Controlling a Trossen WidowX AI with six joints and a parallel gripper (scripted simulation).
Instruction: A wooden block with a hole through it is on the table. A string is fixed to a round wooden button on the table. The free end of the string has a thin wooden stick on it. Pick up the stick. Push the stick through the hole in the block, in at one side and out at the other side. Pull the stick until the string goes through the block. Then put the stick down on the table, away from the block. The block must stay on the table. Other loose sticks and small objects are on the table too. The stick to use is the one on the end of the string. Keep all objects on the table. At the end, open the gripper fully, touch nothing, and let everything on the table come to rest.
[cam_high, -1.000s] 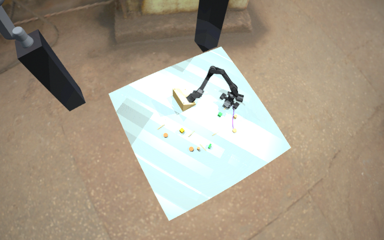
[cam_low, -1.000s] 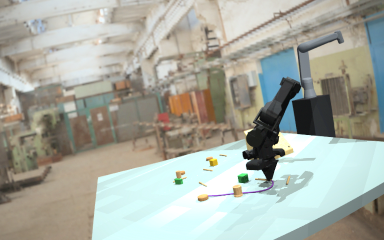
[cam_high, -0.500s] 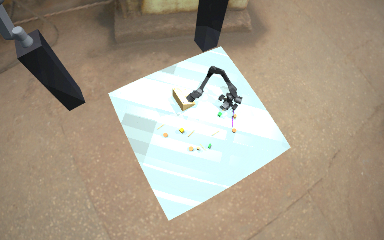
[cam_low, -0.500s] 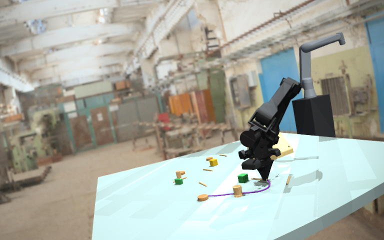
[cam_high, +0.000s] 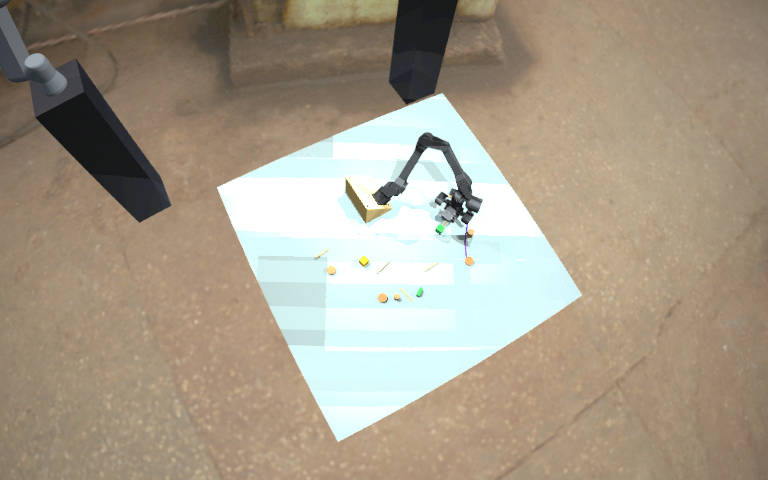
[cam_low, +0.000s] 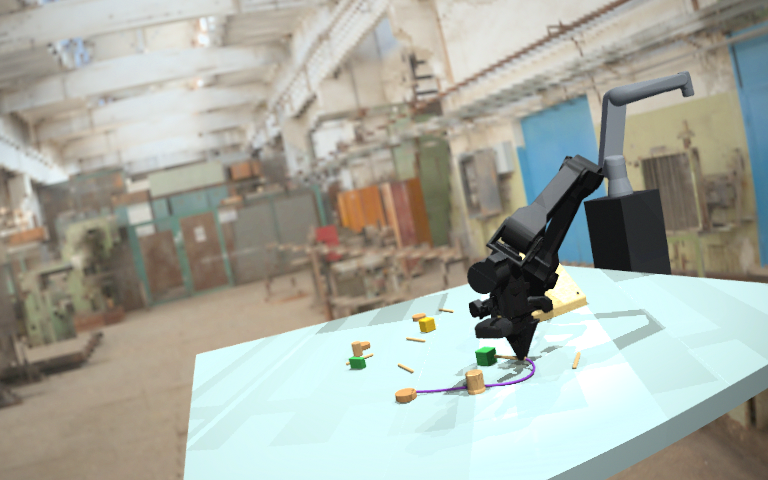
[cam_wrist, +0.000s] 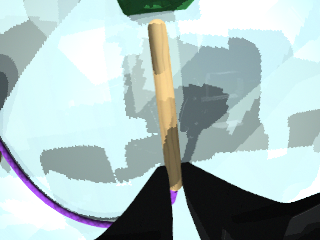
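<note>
Right now the green cube is 30 mm ahead of my gripper tip and 90 mm to the right of it. Round my gripper tip: thin wooden stick: 10 mm ahead, 10 mm to the right; then round wooden button: 230 mm ahead, 50 mm to the right, 10 mm below; then yellow cube: 470 mm to the right.
</note>
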